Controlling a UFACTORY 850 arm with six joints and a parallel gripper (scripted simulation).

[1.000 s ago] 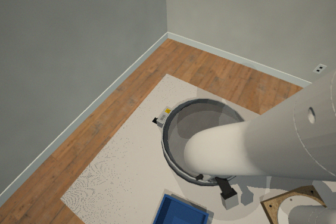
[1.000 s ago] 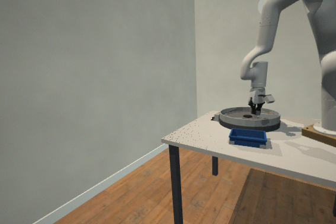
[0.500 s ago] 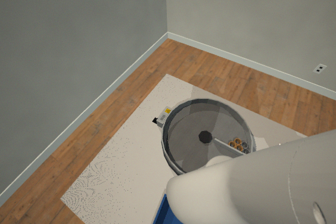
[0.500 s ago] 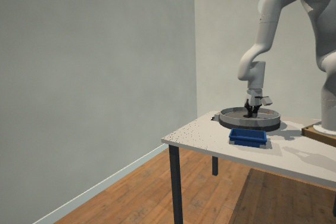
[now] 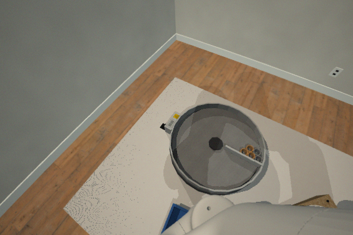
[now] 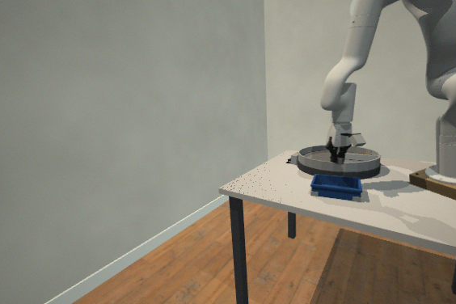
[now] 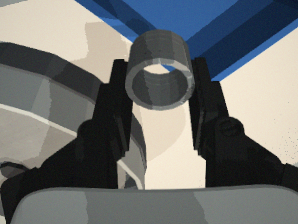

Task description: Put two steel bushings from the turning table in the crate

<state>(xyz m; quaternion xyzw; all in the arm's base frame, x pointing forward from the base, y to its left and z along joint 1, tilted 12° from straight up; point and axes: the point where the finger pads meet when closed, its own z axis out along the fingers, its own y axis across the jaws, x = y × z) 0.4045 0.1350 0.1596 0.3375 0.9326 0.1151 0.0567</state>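
The blue crate is 5 cm to the left of my hand and 12 cm below it. The rest, counted from my hand: grey turning table (3 cm ahead, 33 cm to the right, 9 cm below).
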